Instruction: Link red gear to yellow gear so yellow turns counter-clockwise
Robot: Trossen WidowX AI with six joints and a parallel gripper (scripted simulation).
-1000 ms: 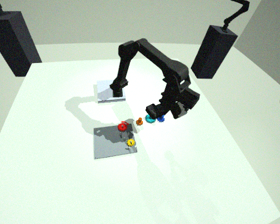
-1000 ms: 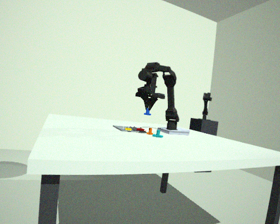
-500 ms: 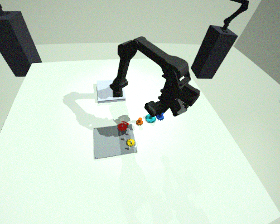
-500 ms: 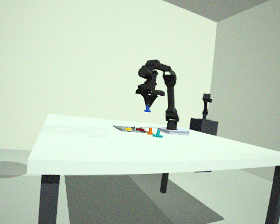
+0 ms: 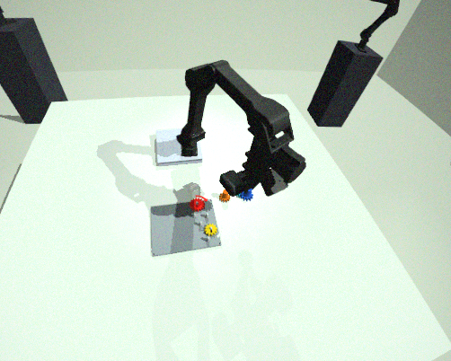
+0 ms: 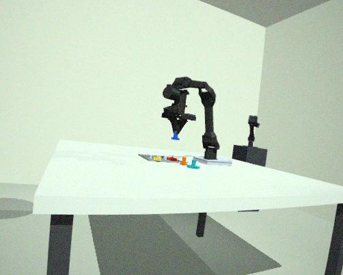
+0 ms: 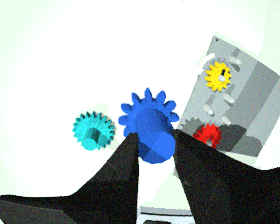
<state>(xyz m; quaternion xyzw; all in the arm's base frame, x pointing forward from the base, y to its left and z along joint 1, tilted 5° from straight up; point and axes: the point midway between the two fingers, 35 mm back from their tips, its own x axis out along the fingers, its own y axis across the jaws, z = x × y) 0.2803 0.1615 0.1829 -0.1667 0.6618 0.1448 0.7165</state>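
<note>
Right now the red gear is 14 cm to the right of my gripper tip, 14 cm below it and 5 cm behind it. Round my gripper tip: blue gear (1 cm below); then orange gear (14 cm below, 8 cm behind, 4 cm to the right); then teal gear (14 cm below, 10 cm behind, 3 cm to the left).
</note>
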